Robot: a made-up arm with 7 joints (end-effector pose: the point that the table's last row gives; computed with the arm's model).
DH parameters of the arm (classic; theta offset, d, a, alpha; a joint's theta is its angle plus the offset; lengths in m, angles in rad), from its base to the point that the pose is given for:
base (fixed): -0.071 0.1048 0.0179 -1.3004
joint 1: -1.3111 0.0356 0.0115 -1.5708
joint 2: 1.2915 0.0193 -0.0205 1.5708
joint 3: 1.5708 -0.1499 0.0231 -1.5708
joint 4: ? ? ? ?
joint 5: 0 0.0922 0.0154 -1.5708
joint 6: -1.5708 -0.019 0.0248 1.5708
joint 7: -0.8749 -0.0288 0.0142 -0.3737
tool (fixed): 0.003 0.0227 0 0
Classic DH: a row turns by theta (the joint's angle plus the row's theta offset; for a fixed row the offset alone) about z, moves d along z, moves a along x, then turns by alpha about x.
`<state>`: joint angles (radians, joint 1 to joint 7).
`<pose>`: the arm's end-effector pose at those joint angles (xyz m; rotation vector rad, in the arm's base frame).
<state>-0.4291 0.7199 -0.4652 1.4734 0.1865 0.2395 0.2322</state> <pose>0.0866 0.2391 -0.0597 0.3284 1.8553 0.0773</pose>
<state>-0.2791 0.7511 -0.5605 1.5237 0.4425 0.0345 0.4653</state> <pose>0.0602 0.2548 -0.0522 0.8230 1.9156 -0.1117</pose>
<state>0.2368 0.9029 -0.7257 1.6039 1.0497 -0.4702 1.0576</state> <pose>-0.0217 0.2766 -0.0077 1.2321 1.9027 -1.1056</pose>
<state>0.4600 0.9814 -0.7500 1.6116 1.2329 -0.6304 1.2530</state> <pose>-0.0478 0.2800 0.0231 1.0454 1.9275 -1.4153</pose>
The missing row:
joint 4: 1.5708 0.0278 0.0138 1.5708
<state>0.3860 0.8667 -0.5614 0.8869 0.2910 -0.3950 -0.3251</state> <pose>-0.0295 0.2261 -0.0756 -0.0611 2.1510 -1.2861</pose>
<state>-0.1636 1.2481 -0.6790 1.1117 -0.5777 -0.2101 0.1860</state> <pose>0.0969 0.2808 0.0085 0.2963 1.3367 -0.0097</pose>
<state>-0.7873 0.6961 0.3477 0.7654 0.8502 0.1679 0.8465</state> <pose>0.2107 0.2390 0.0426 0.8204 0.3253 0.5599</pose>
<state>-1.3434 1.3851 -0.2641 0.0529 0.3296 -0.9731 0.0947</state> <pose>0.1691 0.1295 0.2524 2.0293 -0.6071 -0.8488</pose>
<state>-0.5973 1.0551 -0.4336 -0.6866 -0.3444 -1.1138 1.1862</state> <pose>0.1621 0.0723 0.1291 -0.4223 -1.3759 -1.1858</pose>
